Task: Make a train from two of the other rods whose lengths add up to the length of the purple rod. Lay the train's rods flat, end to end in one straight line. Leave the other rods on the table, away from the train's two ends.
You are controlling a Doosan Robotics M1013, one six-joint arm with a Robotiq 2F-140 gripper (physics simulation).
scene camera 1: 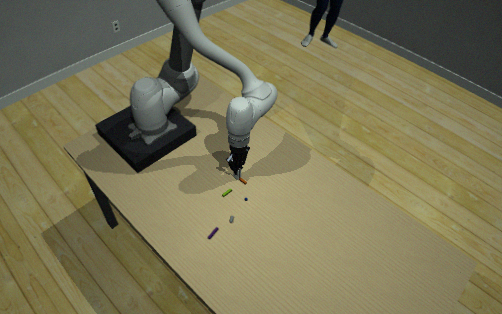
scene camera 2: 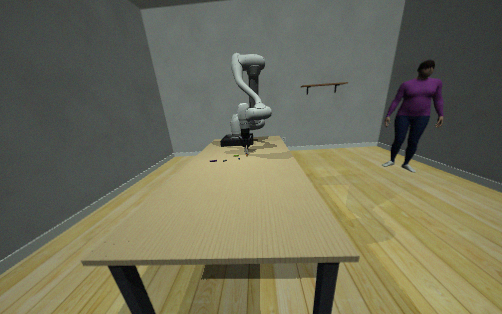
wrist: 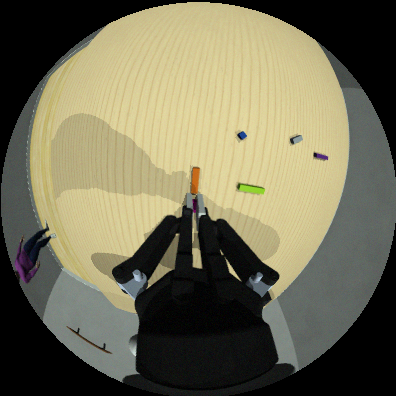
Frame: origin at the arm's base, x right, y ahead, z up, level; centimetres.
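Where they show: gripper, fingertip midpoint: (scene camera 1: 237, 176) (scene camera 2: 247, 154) (wrist: 193, 200); arm's base, origin of the base link: (scene camera 1: 152, 128) (scene camera 2: 238, 137).
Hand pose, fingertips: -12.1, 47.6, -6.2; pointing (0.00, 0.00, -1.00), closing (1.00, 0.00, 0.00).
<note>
Things, the pixels of their top centre, and the offset from my fingertips, as dx, dy, dz. Level surfaces: height alone.
- short magenta rod, middle of its top: (wrist: 192, 206) +0.0, -0.9, +0.7
- orange rod, middle of its top: (wrist: 194, 180) (scene camera 1: 242, 180) (scene camera 2: 246, 154) -0.2, +3.5, +0.6
- lime rod, middle of its top: (wrist: 252, 189) (scene camera 1: 227, 191) (scene camera 2: 236, 155) +9.6, +3.3, +0.6
- purple rod, middle of its top: (wrist: 322, 156) (scene camera 1: 213, 232) (scene camera 2: 213, 160) +28.0, +14.2, +0.6
- small blue rod, middle of its top: (wrist: 242, 134) (scene camera 1: 246, 198) +6.1, +11.8, +0.6
- short grey rod, middle of its top: (wrist: 297, 138) (scene camera 1: 231, 218) +17.9, +14.8, +0.6
- wooden table, its level: dz -0.5
My gripper (scene camera 1: 238, 175) (scene camera 2: 246, 151) (wrist: 193, 200) points down and is shut on a short magenta rod (wrist: 195, 205), low at the table. The orange rod (scene camera 1: 243, 181) (scene camera 2: 247, 155) (wrist: 195, 180) lies flat just beyond the fingertips, roughly in line with the magenta rod; the fingers hide whether their ends touch. The lime rod (scene camera 1: 227, 192) (scene camera 2: 236, 156) (wrist: 251, 189) lies apart, right of the orange one in the wrist view. The purple rod (scene camera 1: 213, 233) (scene camera 2: 213, 161) (wrist: 321, 156) lies farther off.
A small blue rod (scene camera 1: 246, 199) (wrist: 242, 135) and a short grey rod (scene camera 1: 231, 219) (wrist: 297, 139) lie between the orange and purple rods on the wooden table (scene camera 1: 350, 240) (scene camera 2: 240, 215). A person (scene camera 2: 419, 110) stands on the floor beyond the table's side.
</note>
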